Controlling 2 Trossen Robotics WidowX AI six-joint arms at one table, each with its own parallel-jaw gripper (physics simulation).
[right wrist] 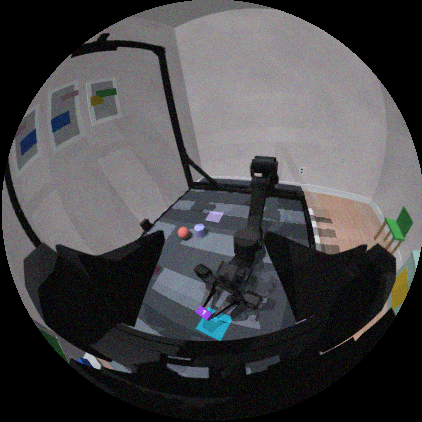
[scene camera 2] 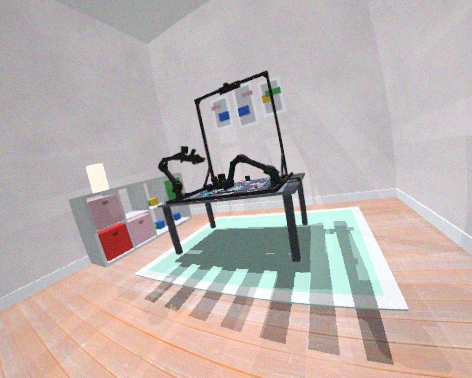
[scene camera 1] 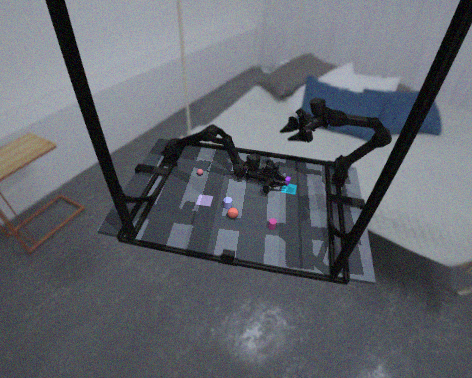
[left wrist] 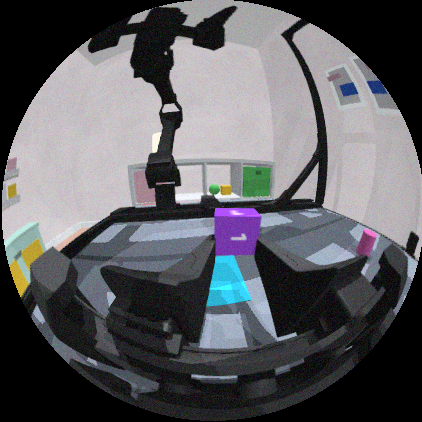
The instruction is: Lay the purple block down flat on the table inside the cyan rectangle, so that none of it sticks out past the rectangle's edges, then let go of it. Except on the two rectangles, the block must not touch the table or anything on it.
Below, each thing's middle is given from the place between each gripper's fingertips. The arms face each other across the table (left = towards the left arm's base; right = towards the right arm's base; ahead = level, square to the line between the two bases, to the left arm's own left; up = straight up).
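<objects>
The purple block (left wrist: 236, 230) is 10 mm above my left hand, and going by their middles, of the things named here it is the nearest to my left hand. The cyan rectangle (left wrist: 227, 286) is 60 mm below my left hand, 20 mm to the right of it and 20 mm ahead of it.
Counted from my right hand, the cyan rectangle is 300 mm below, 70 mm to the right and 20 mm behind. As for the purple block, my right gripper is 240 mm above it, 60 mm to the left of it and 40 mm past it. By its middle, the cyan rectangle is nearer to my left hand than to my right gripper.
</objects>
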